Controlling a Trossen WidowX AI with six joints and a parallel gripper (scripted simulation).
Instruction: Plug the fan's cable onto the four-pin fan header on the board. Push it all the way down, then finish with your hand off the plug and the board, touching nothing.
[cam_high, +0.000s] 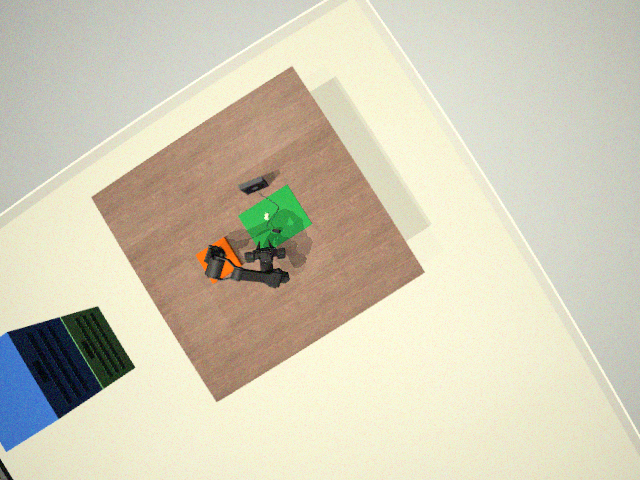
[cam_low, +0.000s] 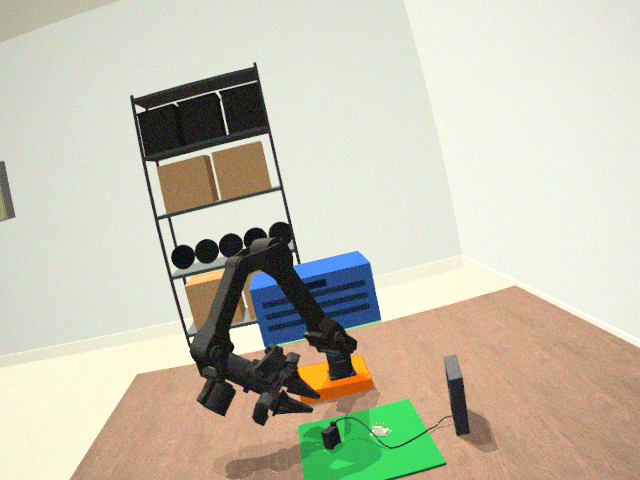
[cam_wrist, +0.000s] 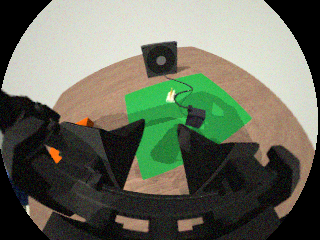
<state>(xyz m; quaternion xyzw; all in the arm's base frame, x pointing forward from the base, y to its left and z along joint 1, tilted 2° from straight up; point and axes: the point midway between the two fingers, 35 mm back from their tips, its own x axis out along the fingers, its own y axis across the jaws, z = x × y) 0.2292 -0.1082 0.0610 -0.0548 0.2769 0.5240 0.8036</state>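
Right now the fan plug is 7 cm ahead of my gripper tip, 5 cm below it and 1 cm to the left of it. The rest, counted from my gripper tip: green board (9 cm ahead, 8 cm below, 7 cm to the left); then fan header (11 cm to the left, 7 cm below, 7 cm ahead); then dark fan (25 cm to the left, 11 cm ahead, 1 cm below).
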